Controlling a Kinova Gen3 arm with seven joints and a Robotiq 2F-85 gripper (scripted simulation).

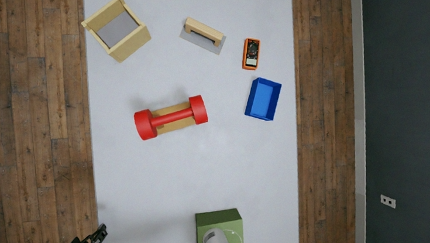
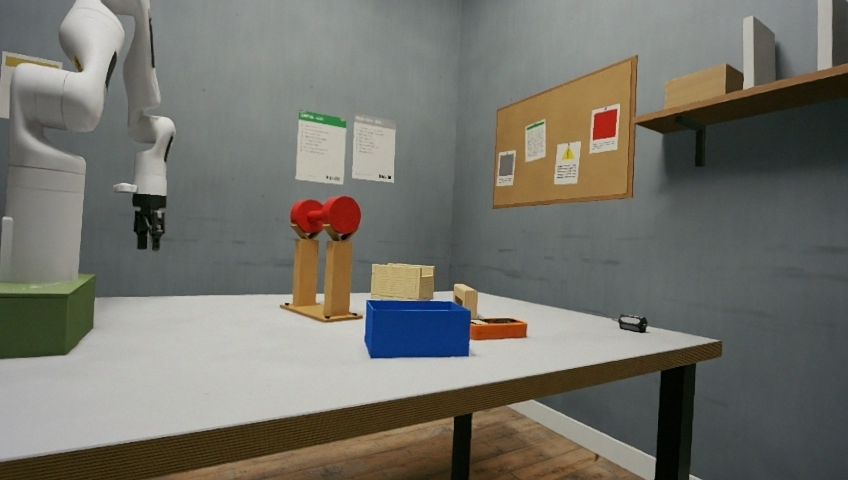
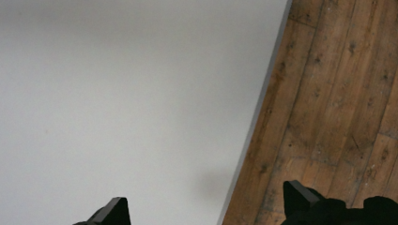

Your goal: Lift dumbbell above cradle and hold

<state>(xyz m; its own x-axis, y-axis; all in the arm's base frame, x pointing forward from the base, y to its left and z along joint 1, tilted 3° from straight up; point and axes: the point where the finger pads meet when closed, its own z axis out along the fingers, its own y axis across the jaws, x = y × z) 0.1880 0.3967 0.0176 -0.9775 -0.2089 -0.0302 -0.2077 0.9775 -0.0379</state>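
Now: hand 370 mm to the left of the red dumbbell, 310 mm short of it and 100 mm below it. The rest, counted from my hand: wooden box 670 mm ahead, 240 mm to the right, 80 mm below; orange multimeter 740 mm to the right, 510 mm ahead, 120 mm below; cradle 370 mm to the right, 310 mm ahead, 30 mm below.
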